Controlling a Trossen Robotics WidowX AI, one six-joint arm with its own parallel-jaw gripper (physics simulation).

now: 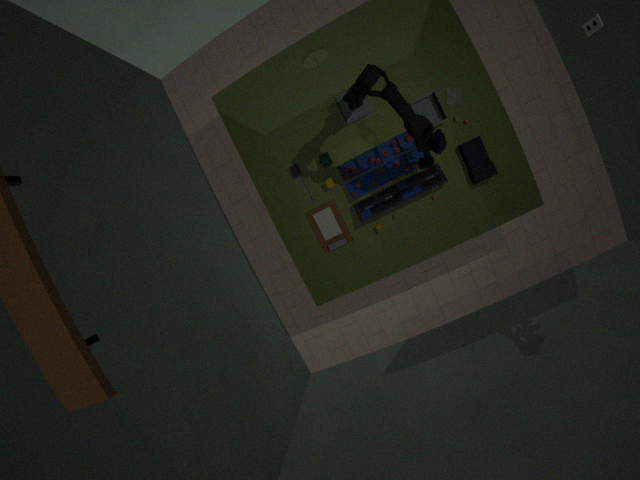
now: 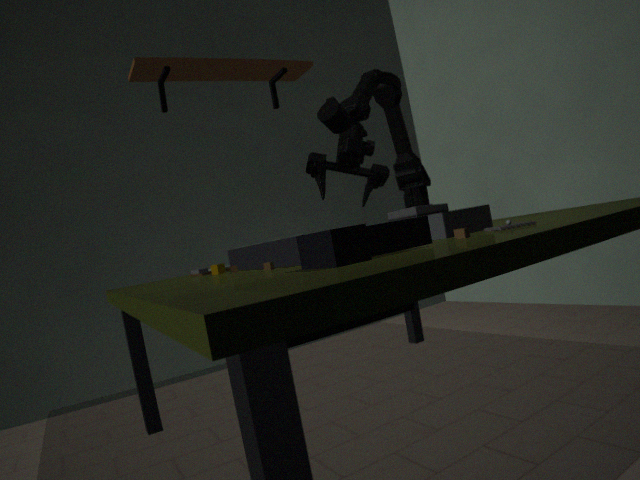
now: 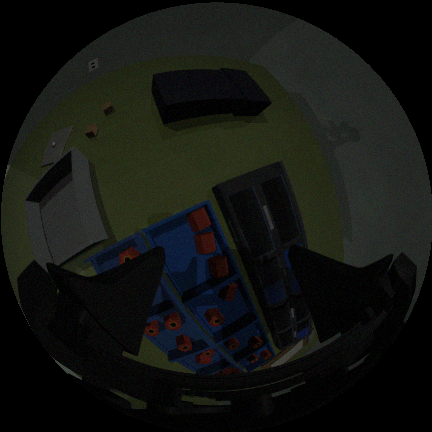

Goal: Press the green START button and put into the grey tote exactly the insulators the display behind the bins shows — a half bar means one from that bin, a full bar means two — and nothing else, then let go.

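Frame: origin at the arm's base, x ahead, y left, z up, level; millimetres.
Where they show: gripper, fingertip midpoint: (image 1: 427,155) (image 2: 343,202) (image 3: 229,253); arm's base, origin of the base link: (image 1: 354,101) (image 2: 418,207).
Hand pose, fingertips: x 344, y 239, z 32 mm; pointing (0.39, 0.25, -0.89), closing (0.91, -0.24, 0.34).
Things, the pixels of their top centre, and the offset from my fingertips. "spot": a spot on its surface instead.
- grey tote, middle of its top: (image 3: 45,216) (image 2: 445,212) (image 1: 428,110) 206 mm back, 81 mm left, 61 mm down
- dark display, surface spot: (image 3: 230,187) spot: 58 mm ahead, 52 mm left, 85 mm down
- dark green object, middle of its top: (image 1: 324,159) 134 mm back, 457 mm right, 75 mm down
- black box, middle of its top: (image 2: 363,224) (image 3: 216,79) (image 1: 479,159) 79 mm ahead, 246 mm left, 59 mm down
- flat grey plate, surface spot: (image 3: 57,145) (image 1: 453,99) spot: 230 mm back, 223 mm left, 109 mm down
- brown-framed board, middle of its top: (image 3: 292,353) (image 1: 328,226) 192 mm ahead, 540 mm right, 97 mm down
My gripper (image 1: 426,156) (image 2: 343,202) (image 3: 229,253) is open and empty, raised above the bins at the end nearest the tote. The blue bins (image 1: 376,178) (image 3: 175,250) hold red-orange insulators; three of them (image 3: 199,219) (image 3: 205,243) (image 3: 218,266) lie in a row in one bin. The grey tote (image 1: 428,110) (image 2: 437,225) (image 3: 70,220) stands beside the bins, with no insulator showing inside. The dark display (image 3: 230,187) behind the bins shows blue patches and short pale marks; its bars cannot be read surely. A dark green object (image 1: 324,159), possibly the START button, is left of the bins.
A black box (image 1: 478,160) (image 3: 200,92) stands beyond the bins. A flat grey plate (image 1: 453,96) (image 3: 57,145) and small brown cubes (image 3: 91,131) (image 3: 108,108) lie near the tote. Yellow cubes (image 1: 329,182) (image 1: 378,226) and a brown-framed board (image 1: 341,222) lie around the bins' far end.
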